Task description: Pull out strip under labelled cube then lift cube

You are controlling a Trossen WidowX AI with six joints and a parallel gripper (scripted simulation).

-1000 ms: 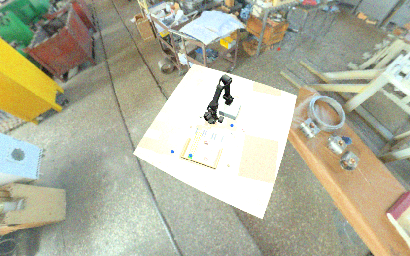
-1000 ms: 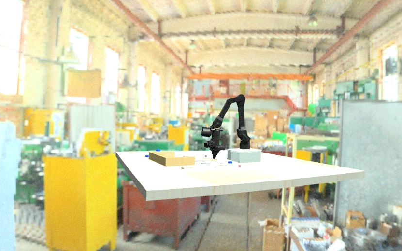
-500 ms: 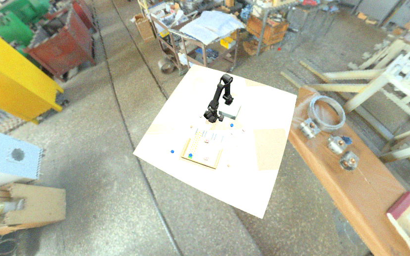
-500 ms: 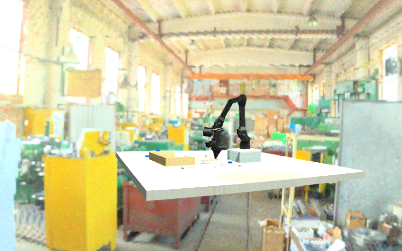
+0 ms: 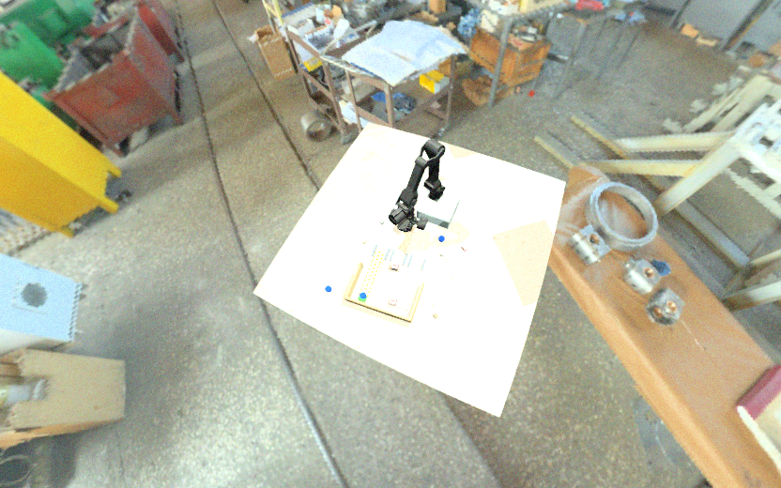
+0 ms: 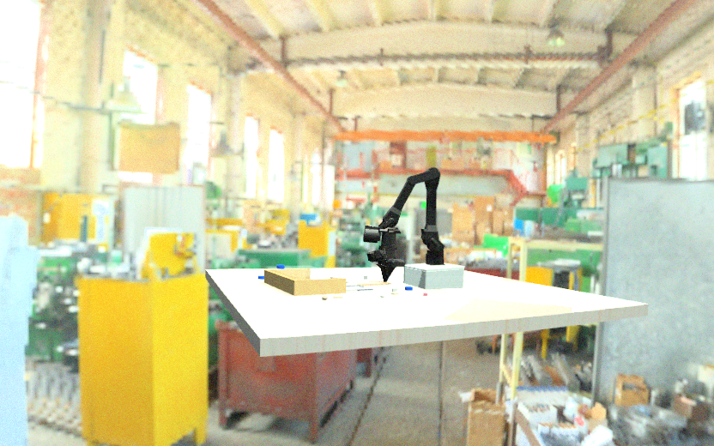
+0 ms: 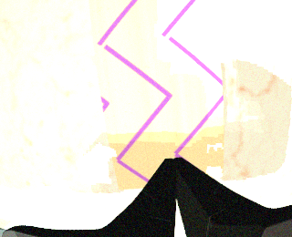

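My gripper tip is 30 cm short of the yellow-dotted strip.
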